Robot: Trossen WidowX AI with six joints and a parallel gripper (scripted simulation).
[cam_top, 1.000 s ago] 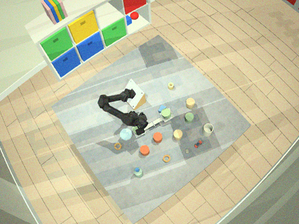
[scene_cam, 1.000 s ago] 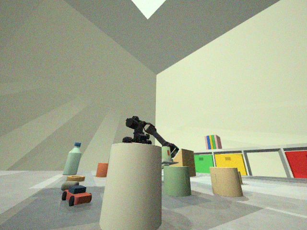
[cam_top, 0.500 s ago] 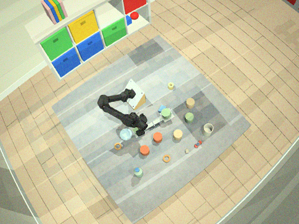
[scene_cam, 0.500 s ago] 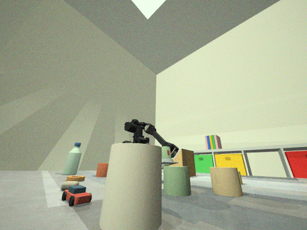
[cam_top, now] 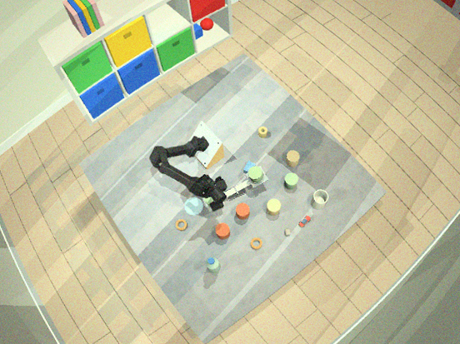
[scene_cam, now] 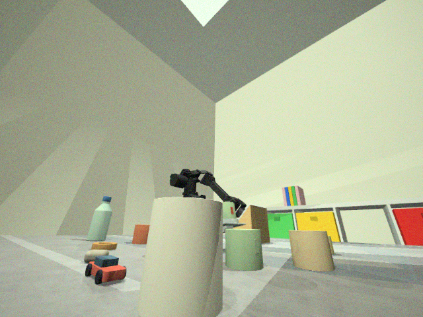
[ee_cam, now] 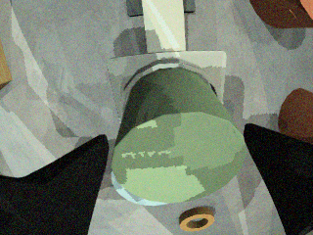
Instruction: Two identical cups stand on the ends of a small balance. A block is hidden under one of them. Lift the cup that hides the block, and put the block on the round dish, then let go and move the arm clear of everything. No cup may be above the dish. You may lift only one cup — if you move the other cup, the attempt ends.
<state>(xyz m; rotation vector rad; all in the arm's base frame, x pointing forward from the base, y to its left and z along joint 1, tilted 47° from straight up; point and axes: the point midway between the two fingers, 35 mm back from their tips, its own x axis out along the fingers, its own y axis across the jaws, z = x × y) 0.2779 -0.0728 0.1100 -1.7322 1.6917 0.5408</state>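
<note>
The pale mint block is 30 mm below my gripper tip. The rest, counted from my gripper tip: round dish 40 mm behind, 100 mm to the right, 60 mm below; blue block 50 mm behind, 270 mm to the left, 50 mm below; balance 20 mm ahead, 130 mm to the left, 30 mm below.
</note>
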